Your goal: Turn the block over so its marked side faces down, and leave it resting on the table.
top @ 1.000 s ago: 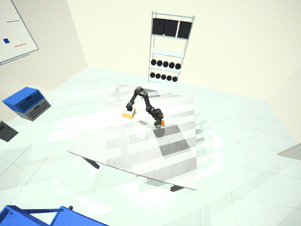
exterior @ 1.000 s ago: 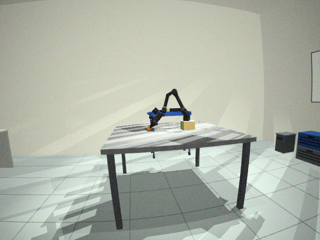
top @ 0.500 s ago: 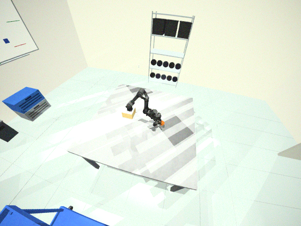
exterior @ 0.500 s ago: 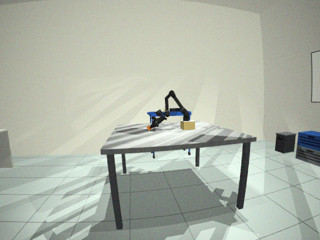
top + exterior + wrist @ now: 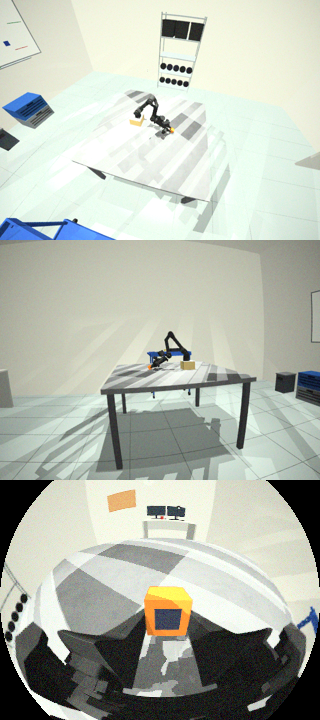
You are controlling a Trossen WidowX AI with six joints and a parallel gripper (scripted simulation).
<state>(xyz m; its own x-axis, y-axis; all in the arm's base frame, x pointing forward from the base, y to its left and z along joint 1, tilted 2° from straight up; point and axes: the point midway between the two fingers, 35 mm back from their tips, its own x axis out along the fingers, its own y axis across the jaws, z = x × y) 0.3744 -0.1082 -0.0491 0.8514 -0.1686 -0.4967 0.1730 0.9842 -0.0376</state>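
The orange block lies right at my gripper tip.
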